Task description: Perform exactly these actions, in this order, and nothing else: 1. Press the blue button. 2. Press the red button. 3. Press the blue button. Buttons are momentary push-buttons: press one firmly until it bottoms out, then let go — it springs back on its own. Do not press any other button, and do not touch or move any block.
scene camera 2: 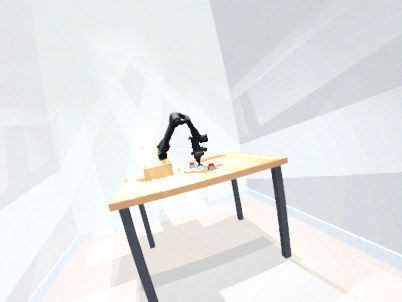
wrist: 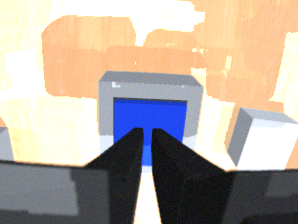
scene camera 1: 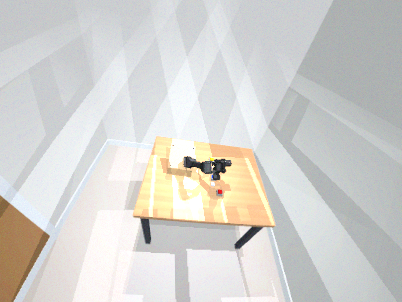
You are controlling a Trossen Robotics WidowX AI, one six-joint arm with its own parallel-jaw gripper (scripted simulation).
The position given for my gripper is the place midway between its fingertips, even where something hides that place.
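Note:
My gripper point(wrist: 147, 137) is in my sight. I can see a blue button point(wrist: 170, 116) as well.

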